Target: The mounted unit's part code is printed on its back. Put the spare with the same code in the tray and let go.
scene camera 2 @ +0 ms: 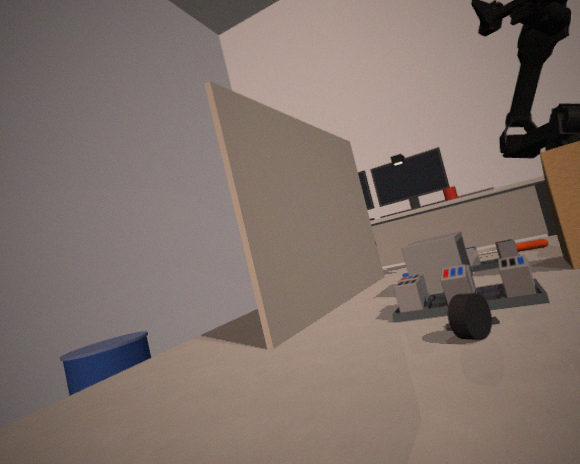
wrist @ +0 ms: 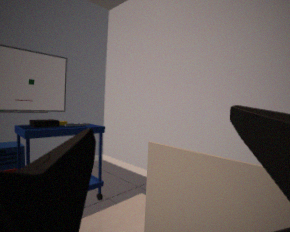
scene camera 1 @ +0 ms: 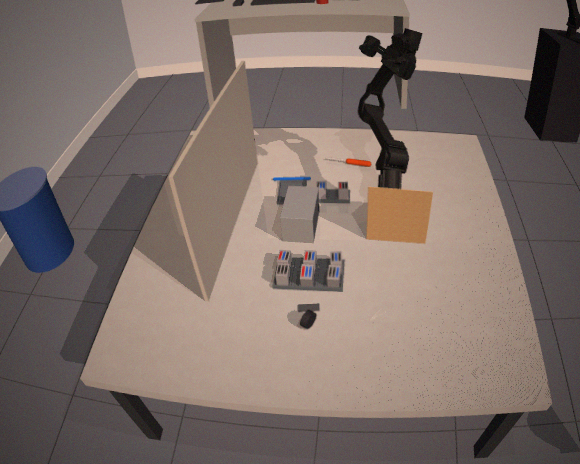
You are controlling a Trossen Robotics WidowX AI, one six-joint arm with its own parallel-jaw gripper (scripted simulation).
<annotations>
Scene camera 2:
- black cylinder
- beige divider board
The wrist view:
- gripper
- beige divider board
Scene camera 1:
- gripper
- beige divider board
</annotations>
